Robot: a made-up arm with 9 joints. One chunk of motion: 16 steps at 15 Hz.
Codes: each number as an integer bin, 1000 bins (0 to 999) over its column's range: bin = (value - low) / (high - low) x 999, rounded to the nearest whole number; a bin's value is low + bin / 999 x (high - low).
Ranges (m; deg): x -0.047..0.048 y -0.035..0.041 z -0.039..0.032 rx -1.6..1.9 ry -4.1..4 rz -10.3..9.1
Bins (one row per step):
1: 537 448 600 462 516 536
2: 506 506 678 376 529 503
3: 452 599 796 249 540 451
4: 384 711 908 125 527 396
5: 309 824 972 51 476 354
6: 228 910 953 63 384 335
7: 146 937 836 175 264 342
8: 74 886 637 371 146 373
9: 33 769 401 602 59 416
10: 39 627 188 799 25 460
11: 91 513 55 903 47 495
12: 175 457 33 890 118 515
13: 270 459 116 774 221 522
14: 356 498 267 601 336 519
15: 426 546 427 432 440 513
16: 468 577 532 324 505 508
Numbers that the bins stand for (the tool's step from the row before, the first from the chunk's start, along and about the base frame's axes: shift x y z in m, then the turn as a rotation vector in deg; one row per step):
1: 0.00407 -0.00092 0.00364 0.019 0.084 0.109
2: 0.00112 0.00349 0.00919 -0.283 0.189 -0.532
3: -0.00402 0.01057 0.01757 -0.728 0.278 -1.542
4: -0.01048 0.01909 0.02553 -1.162 0.173 -2.610
5: -0.01762 0.02769 0.03008 -1.421 -0.241 -3.426
6: -0.02532 0.03423 0.02873 -1.379 -0.986 -3.794
7: -0.03312 0.03628 0.02042 -0.987 -1.959 -3.659
8: -0.03996 0.03240 0.00627 -0.300 -2.916 -3.057
9: -0.04386 0.02350 -0.01050 0.509 -3.622 -2.222
10: -0.04329 0.01270 -0.02564 1.199 -3.897 -1.367
11: -0.03835 0.00403 -0.03509 1.564 -3.719 -0.687
12: -0.03036 -0.00023 -0.03665 1.518 -3.143 -0.299
13: -0.02132 -0.00008 -0.03076 1.112 -2.308 -0.163
14: -0.01315 0.00289 -0.02002 0.506 -1.376 -0.221
15: -0.00649 0.00654 -0.00865 -0.086 -0.532 -0.338
16: -0.00250 0.00890 -0.00119 -0.465 -0.005 -0.435

